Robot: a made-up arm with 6 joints. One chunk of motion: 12 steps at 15 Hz.
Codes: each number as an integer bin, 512 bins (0 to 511) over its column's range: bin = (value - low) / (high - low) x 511, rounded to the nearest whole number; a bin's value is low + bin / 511 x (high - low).
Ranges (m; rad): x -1..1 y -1..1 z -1..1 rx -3.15..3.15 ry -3.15..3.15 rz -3.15..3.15
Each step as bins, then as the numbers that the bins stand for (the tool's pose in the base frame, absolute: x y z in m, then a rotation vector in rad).
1 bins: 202 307 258 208 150 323
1 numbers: -0.2094 0.2016 0.0098 -0.5856 -1.3007 0.8322
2 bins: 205 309 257 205 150 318
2 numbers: -0.1977 0.2094 0.0059 -0.6226 -1.3007 0.7705
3 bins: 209 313 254 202 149 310
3 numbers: -0.1820 0.2250 -0.0059 -0.6596 -1.3130 0.6719
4 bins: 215 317 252 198 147 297
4 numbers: -0.1585 0.2407 -0.0137 -0.7089 -1.3377 0.5116
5 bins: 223 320 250 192 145 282
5 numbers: -0.1272 0.2524 -0.0215 -0.7829 -1.3623 0.3267
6 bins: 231 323 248 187 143 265
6 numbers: -0.0959 0.2642 -0.0294 -0.8445 -1.3870 0.1171
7 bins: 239 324 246 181 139 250
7 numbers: -0.0646 0.2681 -0.0372 -0.9185 -1.4363 -0.0678
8 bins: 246 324 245 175 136 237
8 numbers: -0.0372 0.2681 -0.0411 -0.9925 -1.4733 -0.2281
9 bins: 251 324 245 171 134 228
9 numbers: -0.0176 0.2681 -0.0411 -1.0418 -1.4979 -0.3390
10 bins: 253 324 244 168 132 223
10 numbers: -0.0098 0.2681 -0.0450 -1.0788 -1.5226 -0.4007
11 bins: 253 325 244 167 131 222
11 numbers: -0.0098 0.2720 -0.0450 -1.0911 -1.5349 -0.4130
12 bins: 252 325 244 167 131 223
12 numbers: -0.0137 0.2720 -0.0450 -1.0911 -1.5349 -0.4007
